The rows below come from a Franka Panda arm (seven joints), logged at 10 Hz.
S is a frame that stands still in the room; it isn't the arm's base.
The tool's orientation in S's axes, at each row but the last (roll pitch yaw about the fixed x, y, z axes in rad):
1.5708, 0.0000, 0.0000
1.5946, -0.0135, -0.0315
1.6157, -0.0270, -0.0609
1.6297, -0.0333, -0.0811
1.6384, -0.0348, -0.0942
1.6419, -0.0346, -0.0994
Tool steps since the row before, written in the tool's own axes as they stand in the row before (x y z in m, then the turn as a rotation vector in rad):
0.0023, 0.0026, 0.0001, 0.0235, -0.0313, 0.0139
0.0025, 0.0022, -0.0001, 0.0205, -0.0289, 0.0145
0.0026, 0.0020, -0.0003, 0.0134, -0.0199, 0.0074
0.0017, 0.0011, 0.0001, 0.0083, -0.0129, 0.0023
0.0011, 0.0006, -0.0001, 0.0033, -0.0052, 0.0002
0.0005, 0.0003, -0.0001, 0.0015, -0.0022, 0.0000
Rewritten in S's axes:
0.0023, -0.0001, 0.0026, 0.0235, -0.0139, -0.0313
0.0025, 0.0000, 0.0022, 0.0204, -0.0145, -0.0290
0.0026, 0.0001, 0.0021, 0.0135, -0.0073, -0.0198
0.0016, -0.0003, 0.0011, 0.0086, -0.0022, -0.0127
0.0011, 0.0000, 0.0006, 0.0035, -0.0002, -0.0051
0.0005, 0.0000, 0.0003, 0.0016, 0.0000, -0.0021

